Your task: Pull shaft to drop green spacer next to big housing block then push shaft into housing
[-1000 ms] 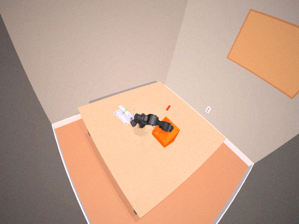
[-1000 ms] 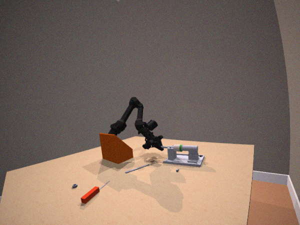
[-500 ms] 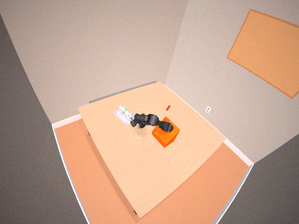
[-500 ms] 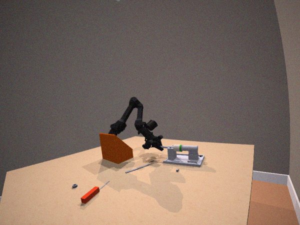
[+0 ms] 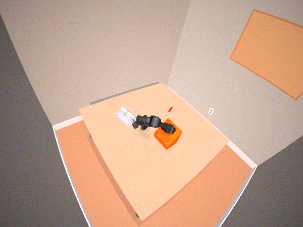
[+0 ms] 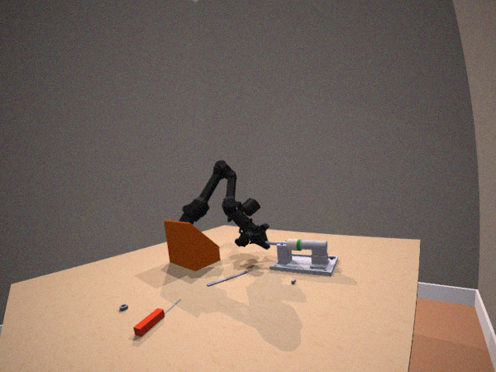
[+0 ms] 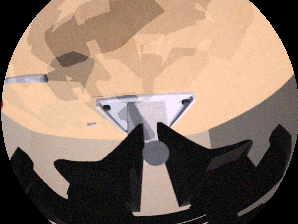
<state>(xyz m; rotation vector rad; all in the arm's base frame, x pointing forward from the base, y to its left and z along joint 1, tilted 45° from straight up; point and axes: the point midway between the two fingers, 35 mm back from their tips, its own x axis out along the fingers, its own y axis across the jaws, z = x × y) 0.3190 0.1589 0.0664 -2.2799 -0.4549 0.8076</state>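
Right now the horizontal shaft is 5 cm ahead of my gripper tip, 2 cm above it and 1 cm to the left of it. From my gripper tip the other things lie so: green spacer: 13 cm ahead, 2 cm above, 1 cm to the left; then small bolt: 17 cm ahead, 13 cm to the right, 5 cm below; then white spacer: 12 cm ahead, 2 cm above, 1 cm to the left.
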